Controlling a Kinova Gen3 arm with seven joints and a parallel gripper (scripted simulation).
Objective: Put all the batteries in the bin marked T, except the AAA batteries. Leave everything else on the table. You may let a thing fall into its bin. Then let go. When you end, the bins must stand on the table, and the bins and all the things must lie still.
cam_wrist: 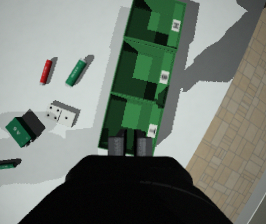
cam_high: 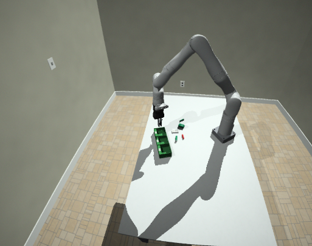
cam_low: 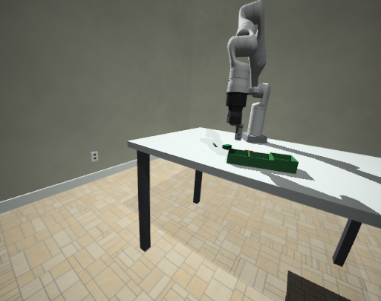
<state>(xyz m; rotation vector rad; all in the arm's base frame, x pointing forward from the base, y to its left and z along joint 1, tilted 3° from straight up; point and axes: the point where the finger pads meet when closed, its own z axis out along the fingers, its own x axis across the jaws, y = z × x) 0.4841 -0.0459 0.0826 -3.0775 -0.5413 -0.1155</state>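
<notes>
My hand is 9 cm to the right of the green bin tray, 8 cm above it and 1 cm past it. From my hand the other things lie so: green block-shaped battery 16 cm behind, 10 cm below, 8 cm to the right; white domino 12 cm behind, 10 cm below, 2 cm to the right; red battery 17 cm behind, 10 cm below, 4 cm to the left.
</notes>
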